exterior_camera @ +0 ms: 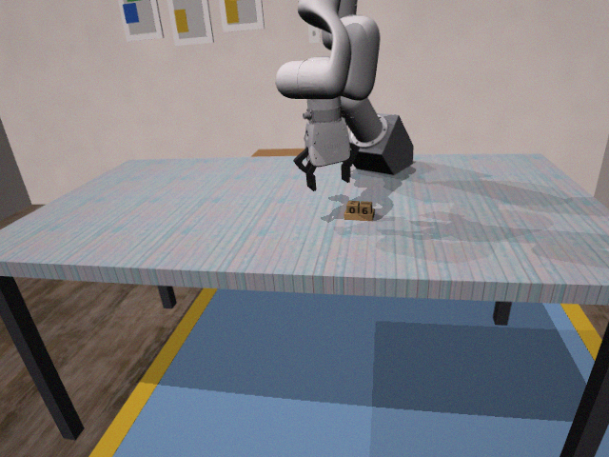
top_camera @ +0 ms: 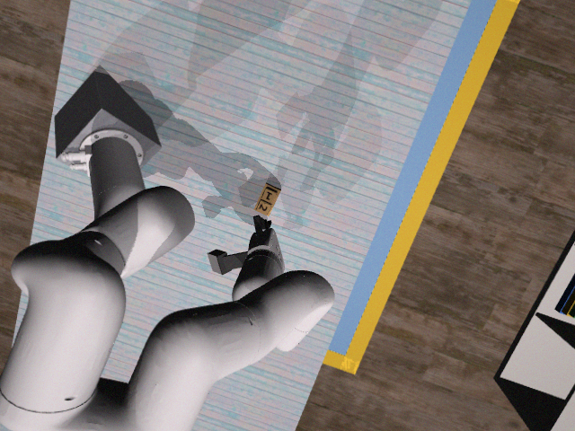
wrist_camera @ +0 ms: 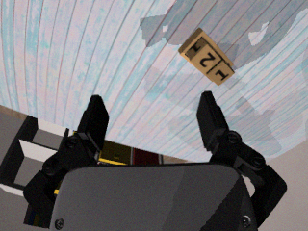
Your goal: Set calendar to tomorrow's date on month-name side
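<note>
My gripper is now 100 mm to the right of the wooden digit cube, 90 mm above it and 10 mm past it. The rest, counted from my hand: wooden calendar tray 110 mm below, 80 mm to the left, 20 mm behind.
</note>
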